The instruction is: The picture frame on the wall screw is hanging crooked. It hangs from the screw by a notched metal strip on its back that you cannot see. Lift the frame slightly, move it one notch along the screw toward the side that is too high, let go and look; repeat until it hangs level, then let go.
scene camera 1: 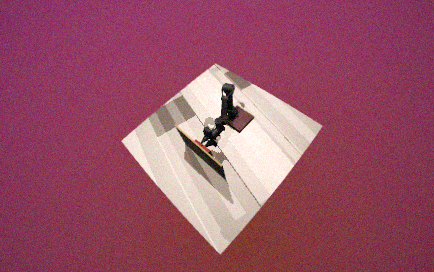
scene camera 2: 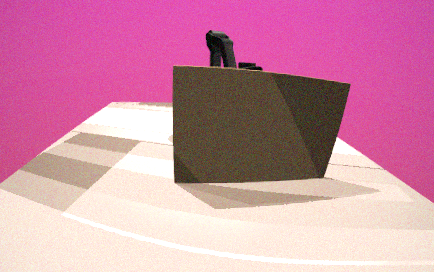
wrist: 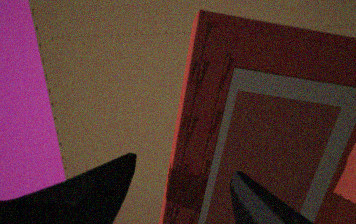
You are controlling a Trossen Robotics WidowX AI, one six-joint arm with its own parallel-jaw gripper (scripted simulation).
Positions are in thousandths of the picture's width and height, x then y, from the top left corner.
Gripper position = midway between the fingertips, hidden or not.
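Note:
There is a wall panel that I can see both in scene camera 2 (scene camera 2: 531, 461) and in the wrist view (wrist: 322, 368). A picture frame (wrist: 746, 444) is here as well, though scene camera 2 does not show it, since it is hidden there by the panel. And then there is my own gripper (wrist: 515, 757).

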